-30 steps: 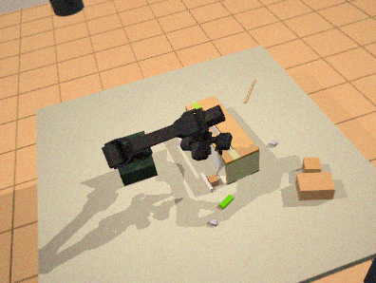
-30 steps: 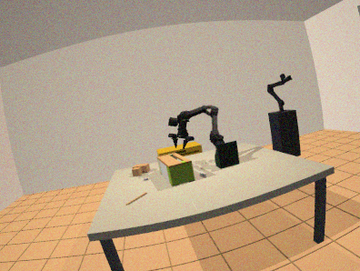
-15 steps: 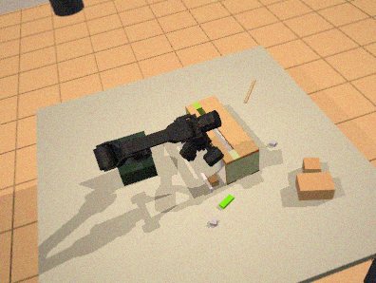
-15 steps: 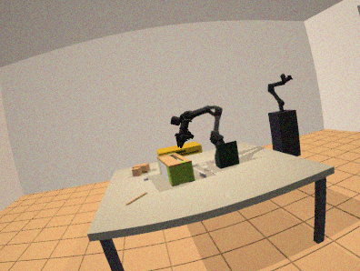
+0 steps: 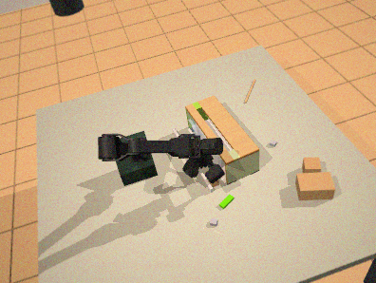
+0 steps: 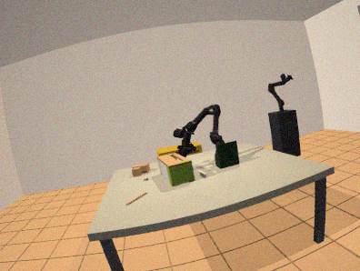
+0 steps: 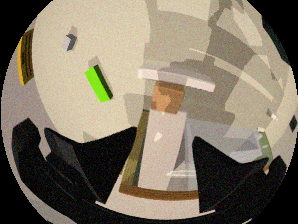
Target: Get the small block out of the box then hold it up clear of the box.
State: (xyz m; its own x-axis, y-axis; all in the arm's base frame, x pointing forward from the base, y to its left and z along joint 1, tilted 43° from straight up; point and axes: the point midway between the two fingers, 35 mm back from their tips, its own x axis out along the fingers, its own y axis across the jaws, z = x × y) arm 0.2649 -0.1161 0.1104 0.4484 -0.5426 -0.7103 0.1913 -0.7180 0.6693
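Now: gripper tip 10 mm past the block, 10 mm to the left of it and 50 mm above it. Round my gripper tip: green flat piece: 10 mm ahead, 110 mm to the right, 60 mm below; then box: 30 mm ahead, 170 mm to the left, 10 mm below; then wooden stick: 320 mm ahead, 490 mm to the left, 70 mm below.
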